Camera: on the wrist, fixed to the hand. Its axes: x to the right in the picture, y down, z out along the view.
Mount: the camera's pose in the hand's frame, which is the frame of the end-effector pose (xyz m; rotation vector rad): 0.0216 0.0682 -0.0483 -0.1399 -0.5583 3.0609
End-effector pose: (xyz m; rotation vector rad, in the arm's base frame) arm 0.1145 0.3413 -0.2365 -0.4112 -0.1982 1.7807
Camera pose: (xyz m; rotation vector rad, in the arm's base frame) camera 0.0668 0.3411 -0.3084 -0.0524 -0.0657 -1.3751
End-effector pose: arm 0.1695 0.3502 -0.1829 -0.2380 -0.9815 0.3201
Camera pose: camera 0.2106 0.4189 -0.2152 1.3030 0.1551 -2.3401
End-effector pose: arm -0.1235 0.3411 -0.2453 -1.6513 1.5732 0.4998
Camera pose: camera -0.1968 0.2958 -0.2499 -1.8197 -1.6741 -1.5693
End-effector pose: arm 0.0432 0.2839 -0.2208 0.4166 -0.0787 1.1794
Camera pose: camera -0.0179 0.3416 -0.2406 -0.0692 0.8645 -1.8313
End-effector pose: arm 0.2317 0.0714 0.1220 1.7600 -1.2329 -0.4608
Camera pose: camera 0.2388 0.0687 0.2080 -1.5533 -2.2659 0.8530
